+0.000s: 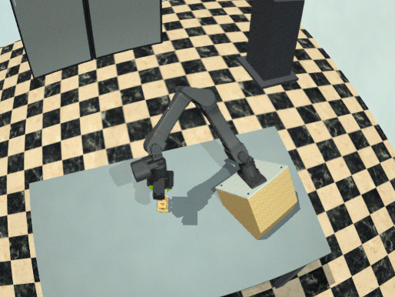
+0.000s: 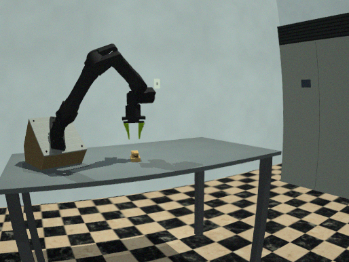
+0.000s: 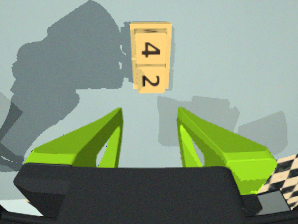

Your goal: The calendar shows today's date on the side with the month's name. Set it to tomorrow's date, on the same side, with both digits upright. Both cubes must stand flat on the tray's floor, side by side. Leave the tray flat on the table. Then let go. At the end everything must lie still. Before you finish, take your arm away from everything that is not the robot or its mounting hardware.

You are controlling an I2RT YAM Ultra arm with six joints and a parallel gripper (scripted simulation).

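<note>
Now: the tan tray 10 cm below my hand, 2 cm to the left of it and 1 cm ahead of it.
</note>
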